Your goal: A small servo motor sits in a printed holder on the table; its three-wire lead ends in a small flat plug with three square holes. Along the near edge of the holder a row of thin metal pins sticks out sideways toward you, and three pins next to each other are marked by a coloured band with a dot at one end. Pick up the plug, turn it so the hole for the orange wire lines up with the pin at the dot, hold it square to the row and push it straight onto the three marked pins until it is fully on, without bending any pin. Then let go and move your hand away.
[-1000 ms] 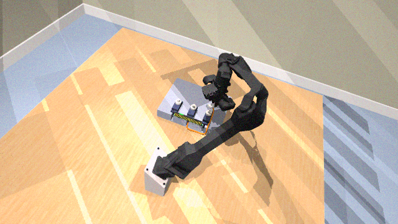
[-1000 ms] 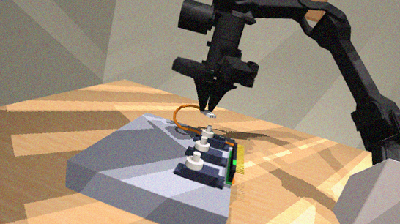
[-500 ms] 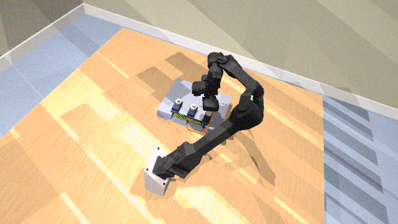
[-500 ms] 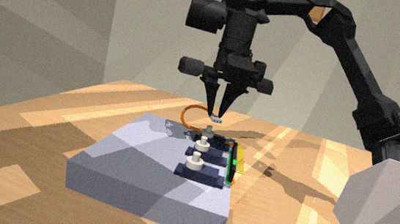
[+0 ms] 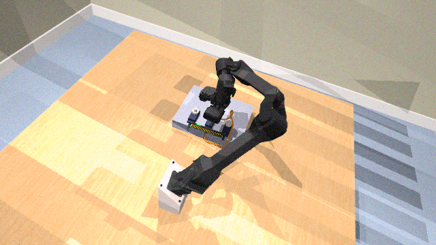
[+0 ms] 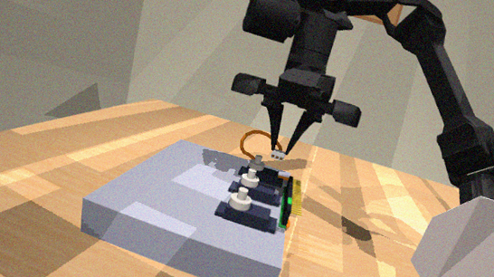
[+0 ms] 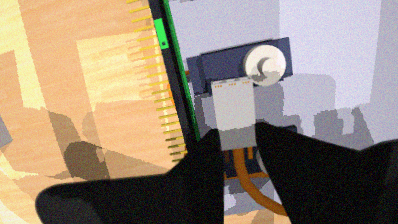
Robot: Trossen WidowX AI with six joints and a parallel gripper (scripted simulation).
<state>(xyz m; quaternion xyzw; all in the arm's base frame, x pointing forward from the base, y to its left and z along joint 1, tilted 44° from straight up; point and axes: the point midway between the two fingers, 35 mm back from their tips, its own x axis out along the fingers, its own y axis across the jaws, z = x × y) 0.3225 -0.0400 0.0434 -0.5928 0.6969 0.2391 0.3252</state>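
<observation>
Right now my gripper tip is 60 mm to the right of the dark dot, 50 mm above it and 30 mm past it. The rest, counted from my gripper tip: grey holder (130 mm ahead, 100 mm below, 10 mm to the left); then green band (60 mm to the left, 50 mm below, 30 mm behind).
</observation>
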